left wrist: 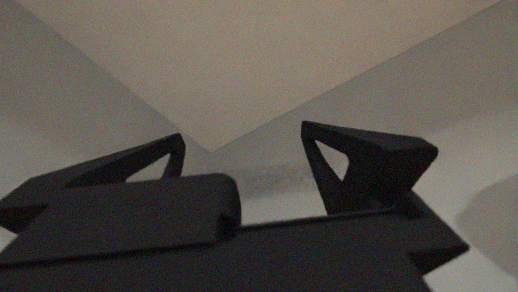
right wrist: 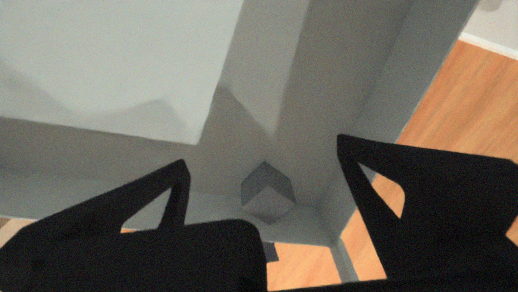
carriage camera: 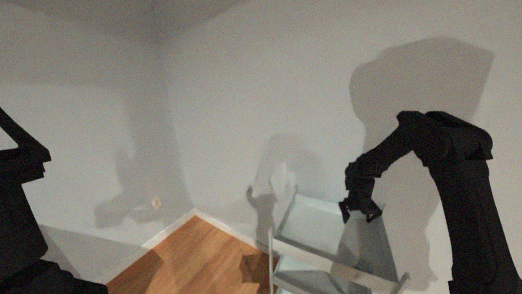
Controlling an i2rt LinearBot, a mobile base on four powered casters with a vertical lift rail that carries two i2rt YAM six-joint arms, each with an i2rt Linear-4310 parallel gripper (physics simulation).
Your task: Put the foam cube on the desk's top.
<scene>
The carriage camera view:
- my right gripper: 356, 222
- pale grey three-shelf cart: 315, 243
</scene>
